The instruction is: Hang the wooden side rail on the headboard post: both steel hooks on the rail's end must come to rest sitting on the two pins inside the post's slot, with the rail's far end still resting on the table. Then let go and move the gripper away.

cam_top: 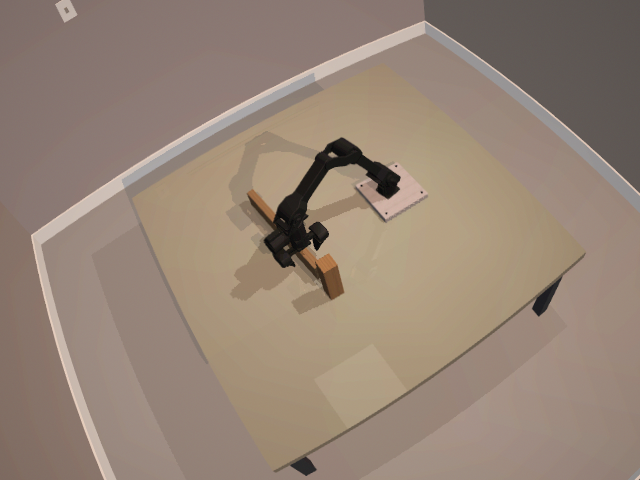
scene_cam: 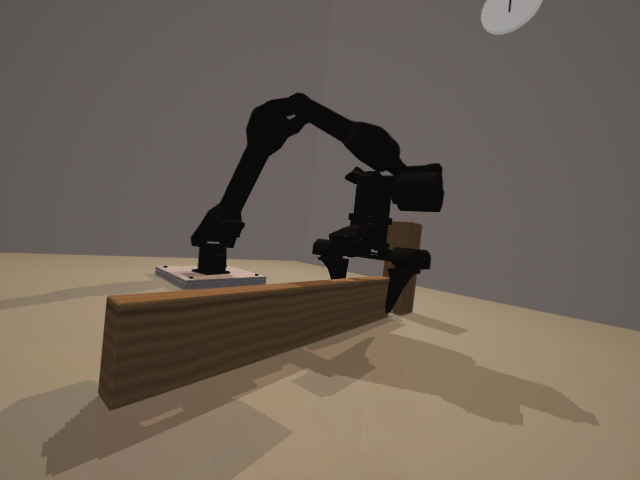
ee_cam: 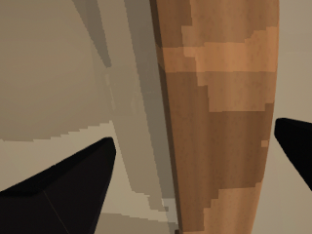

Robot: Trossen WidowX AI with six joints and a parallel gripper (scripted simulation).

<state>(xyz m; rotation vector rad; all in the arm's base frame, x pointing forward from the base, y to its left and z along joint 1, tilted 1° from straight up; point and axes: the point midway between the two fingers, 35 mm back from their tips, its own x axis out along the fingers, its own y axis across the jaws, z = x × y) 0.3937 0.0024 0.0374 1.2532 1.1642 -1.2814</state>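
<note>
The headboard post lies 10 mm ahead of my gripper tip, 150 mm to the left of it and 50 mm above it.
</note>
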